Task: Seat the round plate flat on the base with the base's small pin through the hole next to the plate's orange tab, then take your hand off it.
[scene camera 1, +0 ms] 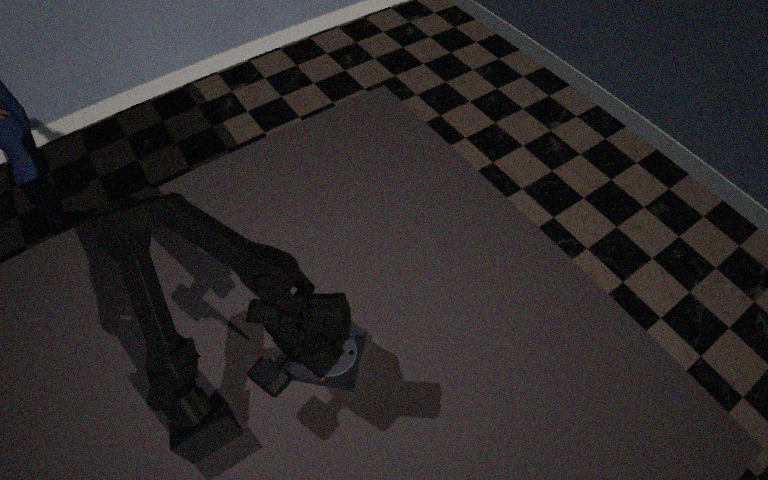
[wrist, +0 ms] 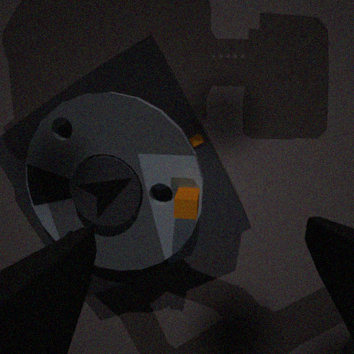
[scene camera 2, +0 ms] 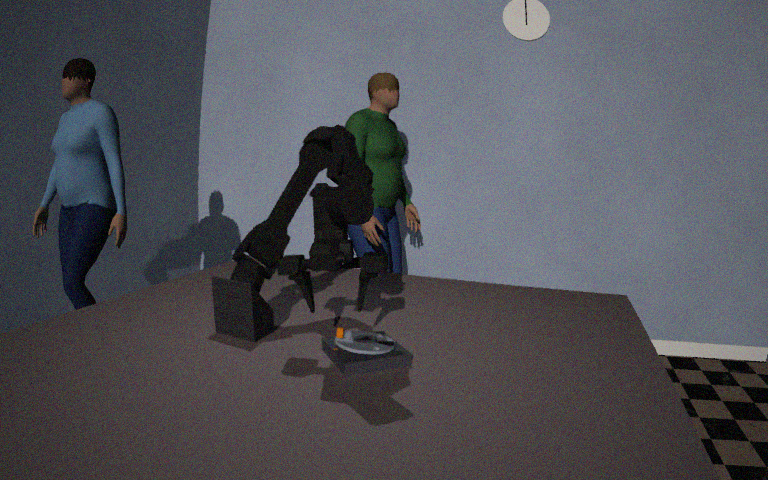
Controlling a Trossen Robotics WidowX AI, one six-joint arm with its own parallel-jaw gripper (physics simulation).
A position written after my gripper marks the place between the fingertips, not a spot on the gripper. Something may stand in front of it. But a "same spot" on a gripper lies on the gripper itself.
my gripper: scene camera 1 308, 360; wrist; scene camera 2
same spot on my gripper: point(wrist: 51, 284) = point(scene camera 2: 358, 294)
